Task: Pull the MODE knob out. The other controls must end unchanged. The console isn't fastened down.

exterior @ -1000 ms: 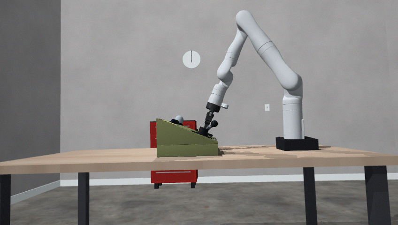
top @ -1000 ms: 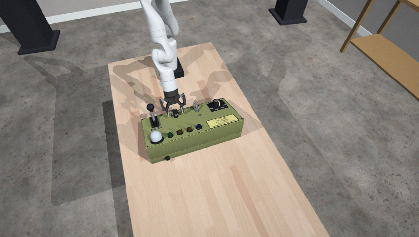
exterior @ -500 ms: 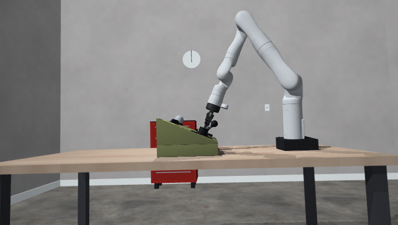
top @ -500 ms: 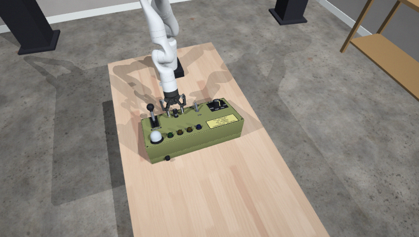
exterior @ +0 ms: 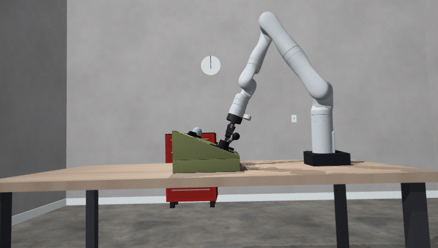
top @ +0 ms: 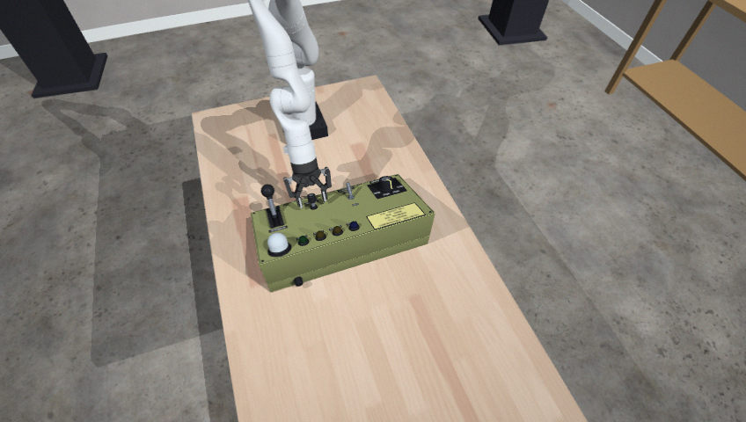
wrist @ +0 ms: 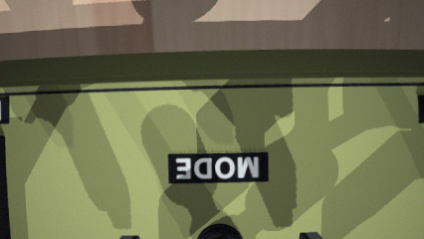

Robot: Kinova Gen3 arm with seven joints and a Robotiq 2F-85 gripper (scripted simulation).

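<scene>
Right now my hand is 1 cm above the black mode knob. The rest, counted from my hand: rotary selector (24 cm to the left, 2 cm behind, 1 cm below); black ball lever (12 cm to the right); check toggle (12 cm to the left, 2 cm behind, 1 cm below).
</scene>
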